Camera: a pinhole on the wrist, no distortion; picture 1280 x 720 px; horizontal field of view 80.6 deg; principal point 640.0 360.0 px. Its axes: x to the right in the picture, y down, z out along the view. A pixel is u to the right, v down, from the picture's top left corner.
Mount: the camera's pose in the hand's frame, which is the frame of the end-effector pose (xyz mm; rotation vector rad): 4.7 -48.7 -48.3 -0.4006 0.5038 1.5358
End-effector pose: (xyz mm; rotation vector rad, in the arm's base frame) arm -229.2 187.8 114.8 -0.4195 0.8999 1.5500
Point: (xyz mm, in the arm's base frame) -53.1 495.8 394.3
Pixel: 95 484
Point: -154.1 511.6 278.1
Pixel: 244 250
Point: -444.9 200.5 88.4
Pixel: outside the picture
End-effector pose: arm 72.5 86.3 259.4 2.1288 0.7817 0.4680
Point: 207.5 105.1 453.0
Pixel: outside the picture
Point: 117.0 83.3 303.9
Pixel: 1095 164
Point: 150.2 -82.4 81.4
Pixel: 215 631
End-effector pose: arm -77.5 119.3 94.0 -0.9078 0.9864 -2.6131
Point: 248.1 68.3 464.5
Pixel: outside the picture
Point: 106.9 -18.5 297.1
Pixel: 195 419
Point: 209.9 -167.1 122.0
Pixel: 625 585
